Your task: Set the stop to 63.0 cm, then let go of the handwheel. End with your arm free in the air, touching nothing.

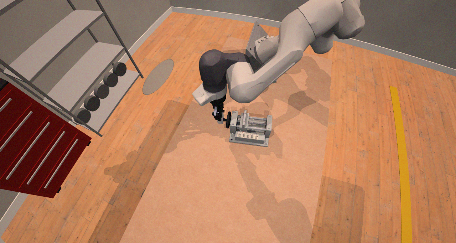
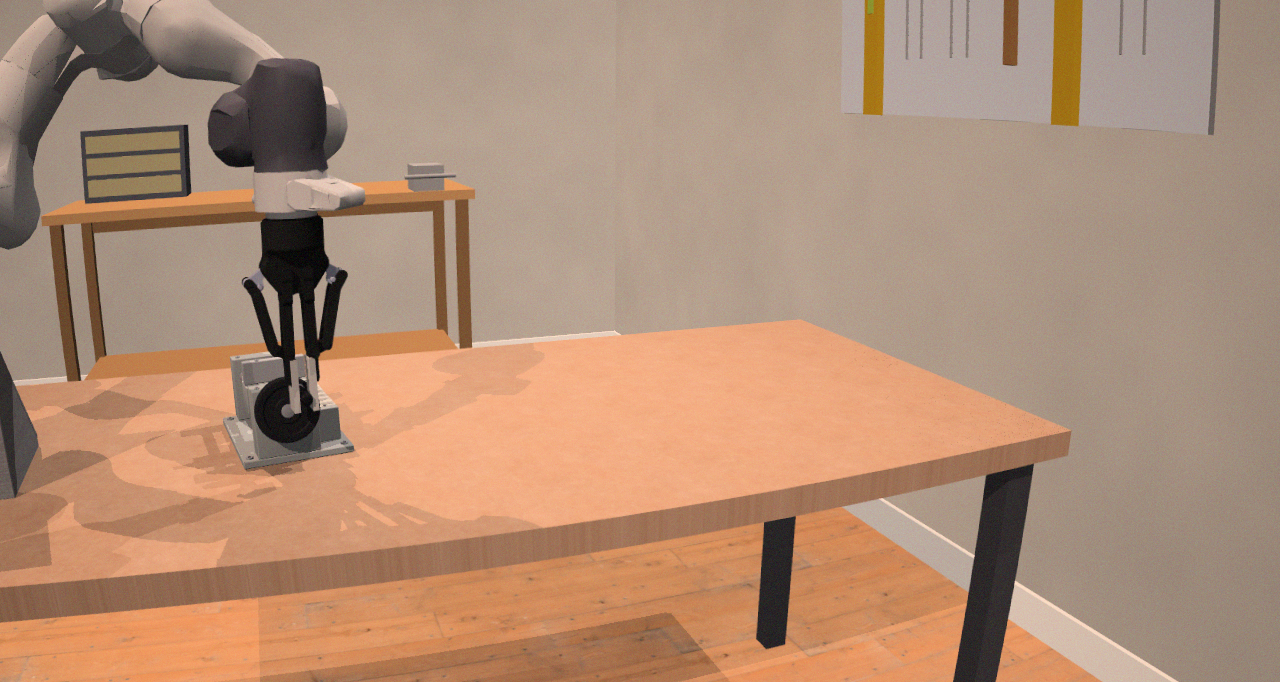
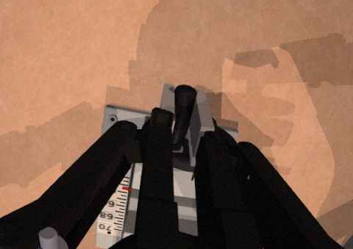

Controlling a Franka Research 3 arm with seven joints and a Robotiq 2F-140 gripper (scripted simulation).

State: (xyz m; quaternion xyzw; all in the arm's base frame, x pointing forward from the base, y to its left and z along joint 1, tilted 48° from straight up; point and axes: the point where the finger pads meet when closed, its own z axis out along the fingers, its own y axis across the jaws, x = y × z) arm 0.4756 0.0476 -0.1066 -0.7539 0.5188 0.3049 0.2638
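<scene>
My gripper is now 10 mm past the black handwheel, 20 mm to the right of it and 20 mm above it. Round my hand: sliding stop (40 mm behind, 110 mm to the left, 30 mm below).
</scene>
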